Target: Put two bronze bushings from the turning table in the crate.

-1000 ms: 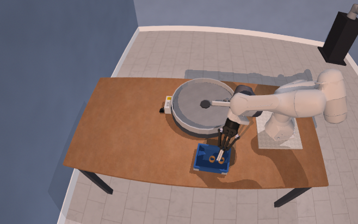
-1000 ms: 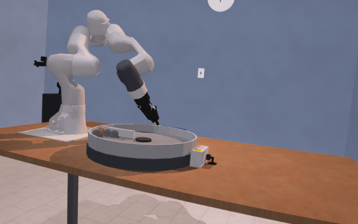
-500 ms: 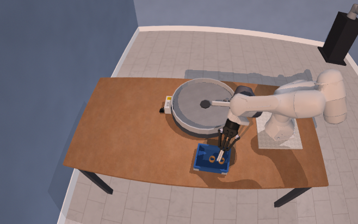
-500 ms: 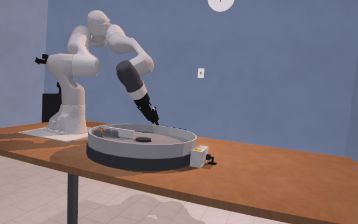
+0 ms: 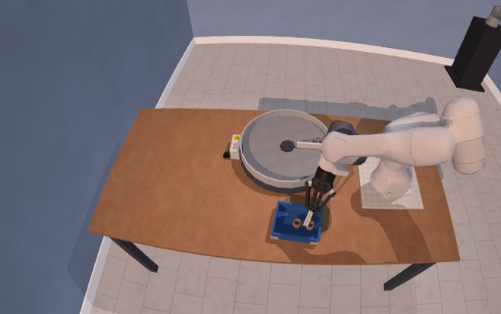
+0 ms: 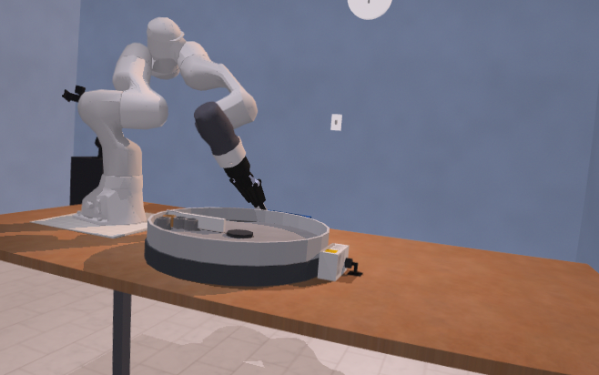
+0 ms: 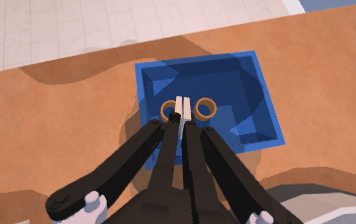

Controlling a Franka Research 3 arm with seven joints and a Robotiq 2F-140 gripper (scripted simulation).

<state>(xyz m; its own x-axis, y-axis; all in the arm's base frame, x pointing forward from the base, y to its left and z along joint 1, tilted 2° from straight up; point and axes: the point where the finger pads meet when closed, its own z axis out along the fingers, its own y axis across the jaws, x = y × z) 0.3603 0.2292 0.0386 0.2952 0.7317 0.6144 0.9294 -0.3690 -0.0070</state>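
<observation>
My gripper is now 40 mm short of the blue crate, 10 mm to the right of it and 30 mm above it. The rest, counted from my hand: grey turning table: 110 mm ahead, 350 mm to the right, 10 mm below.
</observation>
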